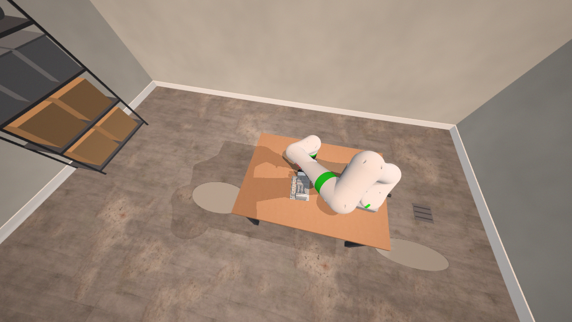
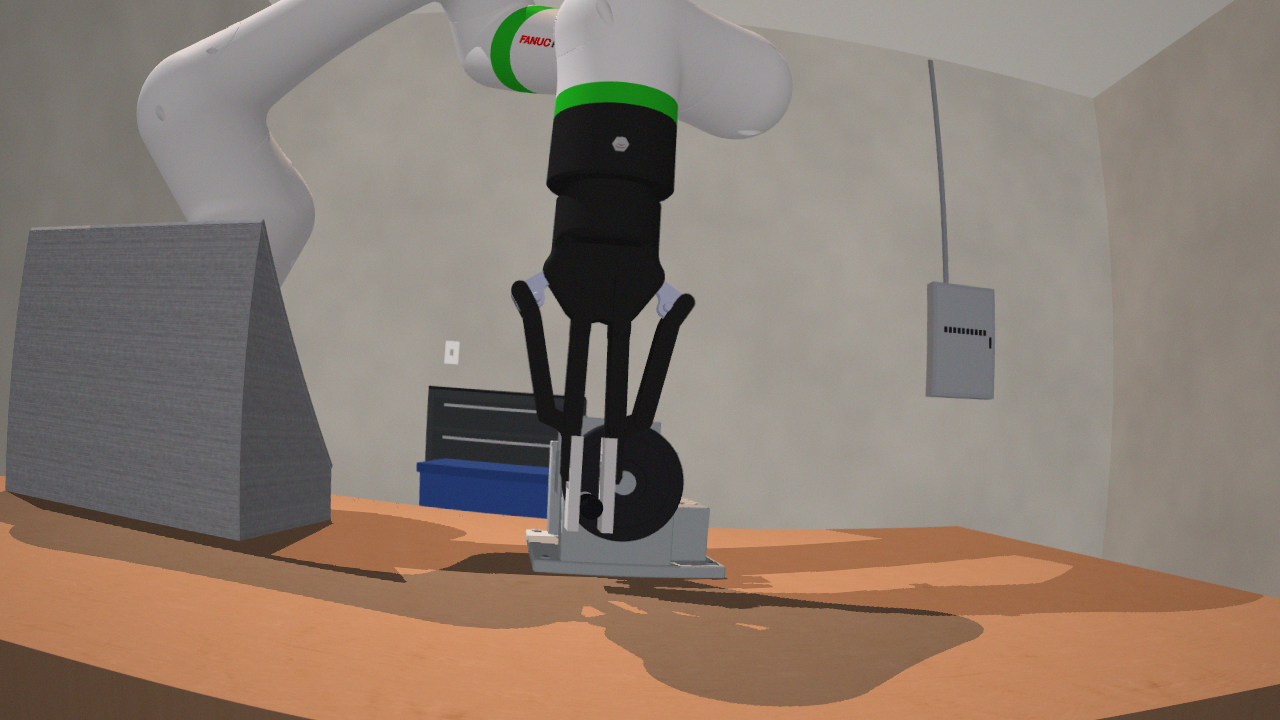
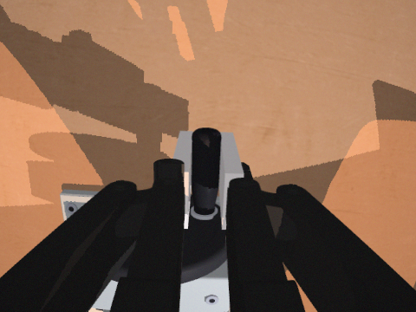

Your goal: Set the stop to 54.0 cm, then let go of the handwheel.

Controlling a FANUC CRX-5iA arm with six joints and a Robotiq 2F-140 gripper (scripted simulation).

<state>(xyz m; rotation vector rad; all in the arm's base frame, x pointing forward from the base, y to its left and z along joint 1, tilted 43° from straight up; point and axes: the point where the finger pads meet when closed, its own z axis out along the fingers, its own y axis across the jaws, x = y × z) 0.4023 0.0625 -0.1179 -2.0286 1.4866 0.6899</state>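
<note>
My hand is 20 mm to the right of the black handwheel and 10 mm above it. From my hand the other things lie so: sliding stop block (140 mm to the left, 20 mm above); black crank knob (20 mm below).
</note>
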